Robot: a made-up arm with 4 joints.
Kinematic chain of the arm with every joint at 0, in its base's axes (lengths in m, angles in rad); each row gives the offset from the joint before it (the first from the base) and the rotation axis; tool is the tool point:
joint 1: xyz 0 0 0.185 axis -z
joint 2: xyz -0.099 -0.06 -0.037 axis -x
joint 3: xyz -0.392 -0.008 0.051 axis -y
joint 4: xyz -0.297 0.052 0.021 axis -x
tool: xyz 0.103 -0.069 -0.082
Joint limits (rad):
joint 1: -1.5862..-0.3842
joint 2: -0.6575..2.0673
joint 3: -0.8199..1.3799
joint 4: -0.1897..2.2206
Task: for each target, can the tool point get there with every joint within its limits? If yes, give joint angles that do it. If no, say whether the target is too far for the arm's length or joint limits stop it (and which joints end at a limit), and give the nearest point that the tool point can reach.
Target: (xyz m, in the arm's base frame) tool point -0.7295 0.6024 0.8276
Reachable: no: too far | nearest point -0.5536 -0.0490 0.3172 | short by 0.846 m
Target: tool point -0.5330 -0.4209 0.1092
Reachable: yes | joints -0.4996 -0.2348 0.4204 0.7059
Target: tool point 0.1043 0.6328 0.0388
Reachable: no: joint limits stop it (at a limit: joint 1, joint 3, joint 4) | nearest point -0.5734 -0.0001 0.0986 | short by 0.929 m
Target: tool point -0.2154 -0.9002 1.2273
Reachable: no: too far | nearest point -0.1360 -0.5684 0.4128 | short by 0.883 m
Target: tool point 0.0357 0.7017 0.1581
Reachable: no: joint limits stop it (at a limit: joint 1, joint 3, joint 4) | nearest point -0.5750 0.0040 0.1520 | short by 0.927 m
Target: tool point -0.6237 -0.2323 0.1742
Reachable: yes | joints -0.5077 1.8020 -0.5014 0.7357
